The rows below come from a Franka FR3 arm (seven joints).
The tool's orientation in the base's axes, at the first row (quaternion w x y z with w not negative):
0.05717 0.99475 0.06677 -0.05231
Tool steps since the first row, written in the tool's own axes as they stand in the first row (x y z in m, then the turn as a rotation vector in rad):
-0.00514 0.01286 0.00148 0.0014 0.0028 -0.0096
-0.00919 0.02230 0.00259 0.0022 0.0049 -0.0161
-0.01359 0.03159 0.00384 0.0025 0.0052 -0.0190
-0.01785 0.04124 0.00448 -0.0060 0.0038 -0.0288
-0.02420 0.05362 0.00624 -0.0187 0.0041 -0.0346
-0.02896 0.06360 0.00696 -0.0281 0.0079 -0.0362
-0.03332 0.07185 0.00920 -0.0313 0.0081 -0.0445
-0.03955 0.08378 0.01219 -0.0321 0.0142 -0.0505
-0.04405 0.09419 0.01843 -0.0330 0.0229 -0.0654
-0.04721 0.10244 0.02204 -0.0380 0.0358 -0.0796
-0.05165 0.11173 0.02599 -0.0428 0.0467 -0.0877
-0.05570 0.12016 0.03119 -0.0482 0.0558 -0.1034
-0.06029 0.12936 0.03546 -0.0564 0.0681 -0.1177
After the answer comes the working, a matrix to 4 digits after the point.
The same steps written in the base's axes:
-0.00342 -0.01349 0.00048 0.0027 -0.0014 0.0096
-0.00621 -0.02343 0.00085 0.0044 -0.0026 0.0162
-0.00938 -0.03329 0.00110 0.0050 -0.0025 0.0190
-0.01230 -0.04341 0.00197 -0.0026 -0.0010 0.0295
-0.01701 -0.05661 0.00226 -0.0145 -0.0022 0.0367
-0.02039 -0.06713 0.00315 -0.0231 -0.0070 0.0397
-0.02375 -0.07608 0.00230 -0.0254 -0.0066 0.0483
-0.02853 -0.08897 0.00132 -0.0248 -0.0120 0.0550
-0.03212 -0.10055 -0.00323 -0.0230 -0.0188 0.0707
-0.03444 -0.10951 -0.00557 -0.0248 -0.0305 0.0867
-0.03790 -0.11969 -0.00798 -0.0272 -0.0408 0.0964
-0.04123 -0.12913 -0.01177 -0.0298 -0.0486 0.1135
-0.04488 -0.13929 -0.01449 -0.0348 -0.0600 0.1299

The tool's axes in the first row as the columns of a matrix, in the base's axes (rounded; the answer above uses it unrounded):
0.9856 0.1388 -0.0964
0.1269 -0.9845 -0.1207
-0.1117 0.1068 -0.9880

